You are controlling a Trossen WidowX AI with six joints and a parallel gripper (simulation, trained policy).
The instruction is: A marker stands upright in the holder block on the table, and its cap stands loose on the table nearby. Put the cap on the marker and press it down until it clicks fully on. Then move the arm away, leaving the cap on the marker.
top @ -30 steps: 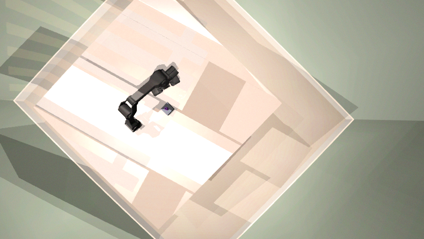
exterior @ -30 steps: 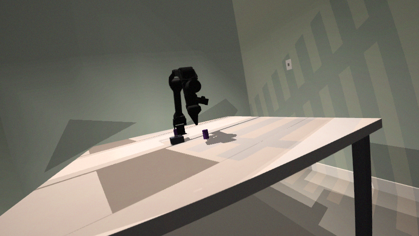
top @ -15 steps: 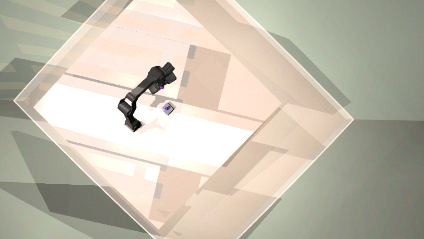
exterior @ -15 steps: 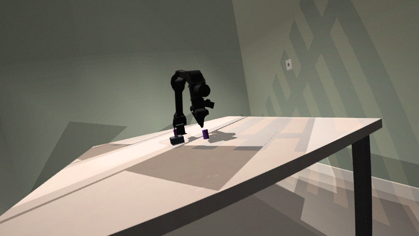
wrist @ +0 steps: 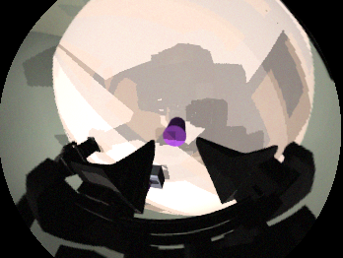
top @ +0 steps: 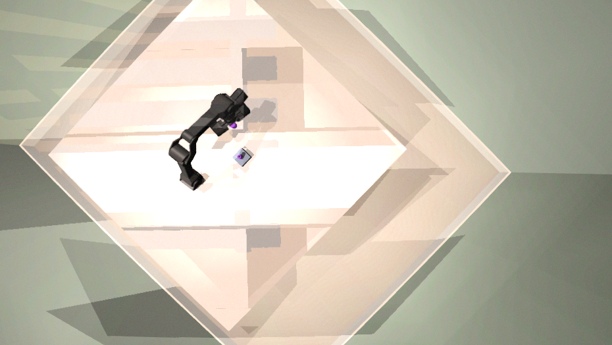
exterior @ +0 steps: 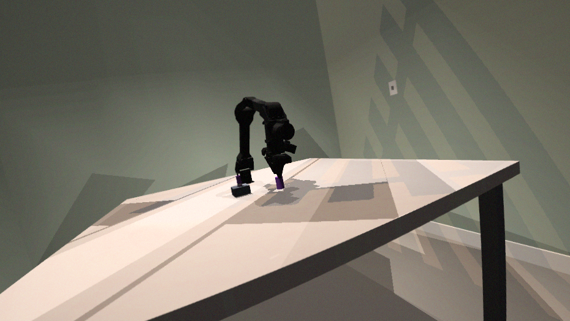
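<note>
The purple cap lies 3 cm below my gripper tip and 1 cm to the left of it. The rest, counted from my gripper tip: purple marker 14 cm to the right, 9 cm behind, 1 cm above; dark holder block 14 cm to the right, 9 cm behind, 3 cm below.
</note>
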